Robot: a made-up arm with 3 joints. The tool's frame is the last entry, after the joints.
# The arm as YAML. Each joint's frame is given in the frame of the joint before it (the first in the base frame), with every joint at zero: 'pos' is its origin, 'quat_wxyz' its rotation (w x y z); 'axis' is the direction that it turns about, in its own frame. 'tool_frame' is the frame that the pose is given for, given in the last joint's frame.
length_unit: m
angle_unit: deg
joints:
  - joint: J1
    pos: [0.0, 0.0, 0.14]
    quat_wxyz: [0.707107, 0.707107, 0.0, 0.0]
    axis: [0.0, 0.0, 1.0]
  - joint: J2
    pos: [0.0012, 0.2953, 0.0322]
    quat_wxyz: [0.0, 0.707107, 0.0, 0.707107]
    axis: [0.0, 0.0, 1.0]
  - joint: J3
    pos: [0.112, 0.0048, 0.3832]
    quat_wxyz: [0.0, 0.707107, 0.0, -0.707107]
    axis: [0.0, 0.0, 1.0]
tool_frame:
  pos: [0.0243, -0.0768, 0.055]
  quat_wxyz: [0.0, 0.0, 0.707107, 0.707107]
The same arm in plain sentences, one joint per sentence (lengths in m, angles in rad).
The arm has three revolute joints in a row. What follows holds with every joint at zero, and every direction is one of the base frame's. The first joint is mounted 0.14 m along +z from the base frame's origin and turns about -y. The second joint is mounted 0.0012 m along +x and 0.0322 m along -y and 0.2953 m along +z from the first joint and turns about +x. The third joint is mounted 0.3832 m along +x and 0.112 m along -y and 0.0048 m along -z from the second joint and turns about +y. The tool frame, which is the frame that the pose is given for, is mounted 0.0243 m along -x and 0.055 m along +y and 0.0768 m along -z from the third joint; its axes are parallel to the base frame's.
